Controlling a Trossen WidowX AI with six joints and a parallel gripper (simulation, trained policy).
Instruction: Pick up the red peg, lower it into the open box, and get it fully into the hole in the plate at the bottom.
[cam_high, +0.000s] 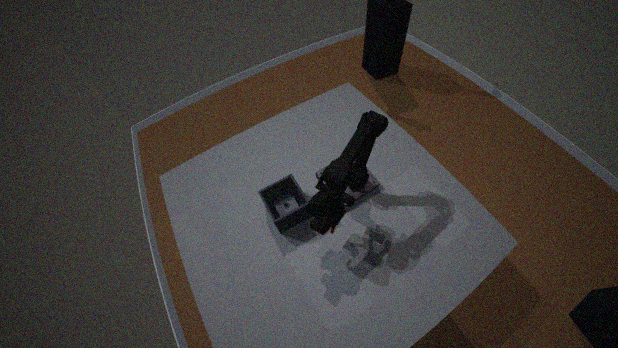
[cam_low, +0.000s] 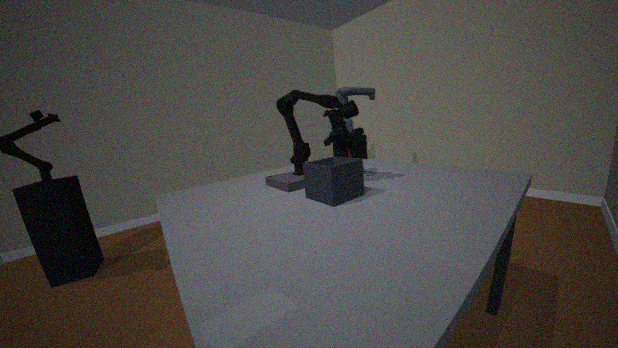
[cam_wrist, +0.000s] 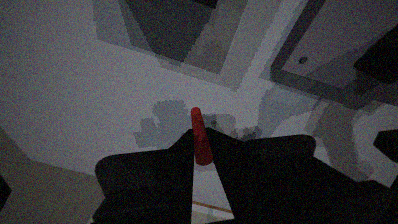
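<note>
My gripper tip is now 20 cm to the left of the pale plate, 13 cm short of it and 8 cm above it. Round my gripper tip: red peg: 1 cm below.
</note>
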